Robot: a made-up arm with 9 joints. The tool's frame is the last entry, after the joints. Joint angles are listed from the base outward.
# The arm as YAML. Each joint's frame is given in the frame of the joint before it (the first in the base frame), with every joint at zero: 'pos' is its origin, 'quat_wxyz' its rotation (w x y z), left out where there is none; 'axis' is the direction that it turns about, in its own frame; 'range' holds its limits. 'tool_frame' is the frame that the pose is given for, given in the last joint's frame.
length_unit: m
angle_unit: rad
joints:
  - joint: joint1
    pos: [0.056, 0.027, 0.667]
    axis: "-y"
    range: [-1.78, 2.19]
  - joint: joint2
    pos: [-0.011, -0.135, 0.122]
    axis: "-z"
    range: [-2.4, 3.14]
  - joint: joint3
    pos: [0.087, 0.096, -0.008]
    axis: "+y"
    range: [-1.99, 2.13]
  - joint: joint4
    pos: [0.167, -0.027, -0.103]
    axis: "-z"
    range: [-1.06, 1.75]
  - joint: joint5
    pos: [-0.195, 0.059, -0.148]
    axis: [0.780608, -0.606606, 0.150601]
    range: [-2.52, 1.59]
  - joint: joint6
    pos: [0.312, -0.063, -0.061]
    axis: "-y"
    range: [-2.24, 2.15]
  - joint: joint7
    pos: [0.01, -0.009, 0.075]
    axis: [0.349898, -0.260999, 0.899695]
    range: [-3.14, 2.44]
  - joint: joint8
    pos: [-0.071, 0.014, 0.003]
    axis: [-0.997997, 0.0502, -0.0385]
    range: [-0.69, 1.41]
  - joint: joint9
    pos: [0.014, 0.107, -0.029]
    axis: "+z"
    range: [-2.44, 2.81]
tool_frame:
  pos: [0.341, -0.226, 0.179]
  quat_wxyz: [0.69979, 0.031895, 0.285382, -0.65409]
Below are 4 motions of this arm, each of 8 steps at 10 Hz.
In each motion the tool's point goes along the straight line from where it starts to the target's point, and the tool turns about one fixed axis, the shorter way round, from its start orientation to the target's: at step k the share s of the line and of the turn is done. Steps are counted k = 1, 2, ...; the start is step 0. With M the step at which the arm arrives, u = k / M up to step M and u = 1 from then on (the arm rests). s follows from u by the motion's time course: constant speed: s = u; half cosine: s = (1 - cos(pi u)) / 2; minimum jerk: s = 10 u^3 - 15 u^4 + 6 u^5.
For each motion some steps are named. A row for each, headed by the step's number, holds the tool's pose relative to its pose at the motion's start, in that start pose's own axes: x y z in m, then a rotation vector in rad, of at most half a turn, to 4 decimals.
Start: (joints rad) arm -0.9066 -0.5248 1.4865 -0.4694 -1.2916 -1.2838 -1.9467 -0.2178 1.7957
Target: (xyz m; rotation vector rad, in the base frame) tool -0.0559 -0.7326 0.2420 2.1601 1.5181 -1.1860
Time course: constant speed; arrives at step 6
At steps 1, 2, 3, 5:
1: 0.0379 -0.0127 0.0156 0.0210 0.0133 -0.0917
2: 0.0758 -0.0253 0.0313 0.0421 0.0267 -0.1835
3: 0.1137 -0.0380 0.0469 0.0631 0.0400 -0.2752
5: 0.1896 -0.0633 0.0782 0.1052 0.0666 -0.4587

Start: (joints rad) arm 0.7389 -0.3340 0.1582 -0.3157 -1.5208 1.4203 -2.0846 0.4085 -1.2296
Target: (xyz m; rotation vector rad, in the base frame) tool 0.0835 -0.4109 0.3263 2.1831 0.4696 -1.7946
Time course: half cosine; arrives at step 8
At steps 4, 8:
4: 0.0813 0.1442 -0.1864 -0.7394 -0.0279 -0.1116
8: 0.1625 0.2884 -0.3728 -1.4787 -0.0558 -0.2232

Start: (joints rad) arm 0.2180 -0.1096 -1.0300 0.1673 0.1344 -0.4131 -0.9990 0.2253 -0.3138
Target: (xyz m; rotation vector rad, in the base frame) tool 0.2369 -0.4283 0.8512 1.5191 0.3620 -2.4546
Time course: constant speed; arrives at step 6
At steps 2, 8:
2: 0.1095 0.0343 -0.0487 0.0496 0.1303 -0.0489
8: 0.3284 0.1029 -0.1461 0.1489 0.3909 -0.1466

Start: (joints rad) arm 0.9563 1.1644 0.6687 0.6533 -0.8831 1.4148 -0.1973 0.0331 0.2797
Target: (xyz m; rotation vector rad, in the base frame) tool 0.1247 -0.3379 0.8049 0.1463 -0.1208 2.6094
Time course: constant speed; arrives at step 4
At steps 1, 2, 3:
1: 0.0208 -0.0220 0.0180 0.0432 -0.0875 -0.2610
2: 0.0416 -0.0439 0.0360 0.0864 -0.1750 -0.5220
3: 0.0624 -0.0659 0.0540 0.1296 -0.2626 -0.7830

